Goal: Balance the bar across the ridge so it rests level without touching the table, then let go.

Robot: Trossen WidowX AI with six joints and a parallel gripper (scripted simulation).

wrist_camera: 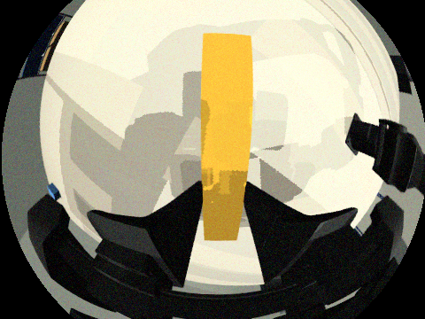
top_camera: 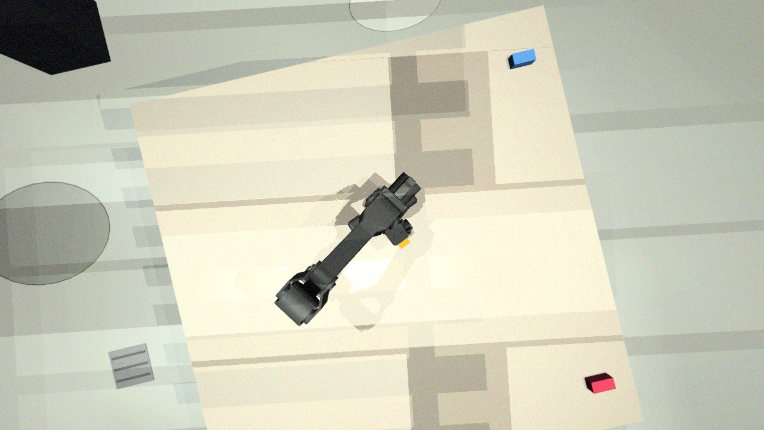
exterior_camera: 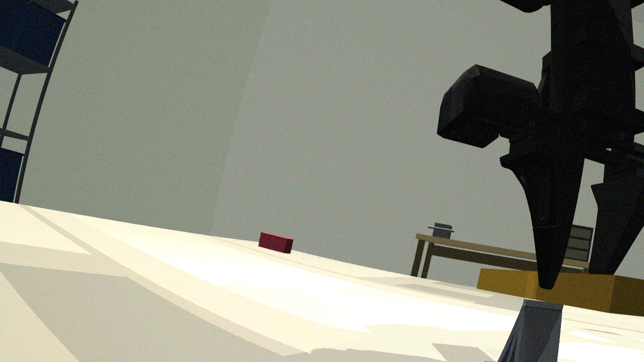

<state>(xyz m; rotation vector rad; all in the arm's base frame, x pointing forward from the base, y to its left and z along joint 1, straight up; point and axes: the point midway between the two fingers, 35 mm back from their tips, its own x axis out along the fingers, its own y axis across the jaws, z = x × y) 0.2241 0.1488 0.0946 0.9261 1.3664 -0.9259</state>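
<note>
My gripper tip is now 1 cm short of the yellow bar and 3 cm to the left of it. Round my gripper tip: blue block: 52 cm ahead, 35 cm to the left, 4 cm below; then red block: 52 cm ahead, 65 cm to the right, 4 cm below; then grey ridge: 1 cm ahead, 3 cm to the right, 1 cm below.
</note>
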